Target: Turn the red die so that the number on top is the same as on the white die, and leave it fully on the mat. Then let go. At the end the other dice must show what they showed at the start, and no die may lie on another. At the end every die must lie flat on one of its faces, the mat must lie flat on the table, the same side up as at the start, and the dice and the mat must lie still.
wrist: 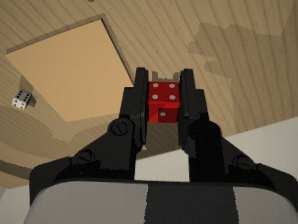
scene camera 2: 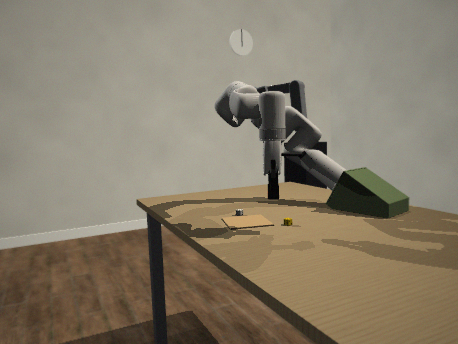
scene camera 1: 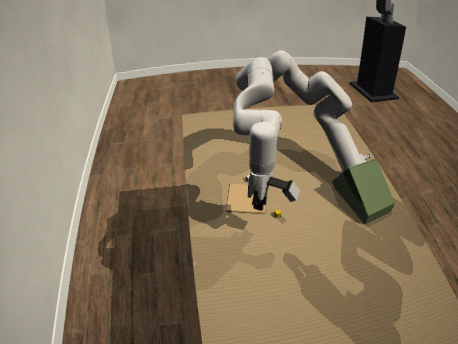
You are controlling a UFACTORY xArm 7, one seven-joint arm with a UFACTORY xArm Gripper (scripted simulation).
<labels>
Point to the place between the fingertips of my gripper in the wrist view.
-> At 163,84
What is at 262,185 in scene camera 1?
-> My gripper.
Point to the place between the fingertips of my gripper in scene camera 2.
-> At 273,198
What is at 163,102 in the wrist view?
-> A red die.
</labels>
